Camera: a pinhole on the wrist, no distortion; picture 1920 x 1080 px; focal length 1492.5 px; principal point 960.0 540.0 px. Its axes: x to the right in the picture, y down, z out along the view. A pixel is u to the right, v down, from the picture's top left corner.
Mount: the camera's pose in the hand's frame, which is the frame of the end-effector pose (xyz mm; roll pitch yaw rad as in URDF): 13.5 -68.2 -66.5 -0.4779 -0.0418 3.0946
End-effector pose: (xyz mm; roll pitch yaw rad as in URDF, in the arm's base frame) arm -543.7 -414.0 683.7 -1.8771 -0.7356 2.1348
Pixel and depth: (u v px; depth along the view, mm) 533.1 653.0 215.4
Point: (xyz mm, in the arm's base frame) -662.9 -534.1 840.7
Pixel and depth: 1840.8 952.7 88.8
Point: -520.0 -529.6 747.7
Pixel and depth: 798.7 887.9 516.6
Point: -840.5 -775.2 949.8
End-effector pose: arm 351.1 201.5 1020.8 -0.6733 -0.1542 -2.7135
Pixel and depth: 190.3 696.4 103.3
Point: 266.6 260.6 1123.9
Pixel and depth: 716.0 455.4 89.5
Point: 304.6 261.1 1101.8
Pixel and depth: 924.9 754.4 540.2
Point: 371.1 284.8 1554.5
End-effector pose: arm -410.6 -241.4 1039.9 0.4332 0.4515 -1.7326
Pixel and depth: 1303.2 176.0 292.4
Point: -631.8 -230.8 1194.4
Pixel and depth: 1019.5 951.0 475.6
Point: -900.1 -200.0 1132.2
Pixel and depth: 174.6 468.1 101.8
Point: -530.1 -273.2 986.5
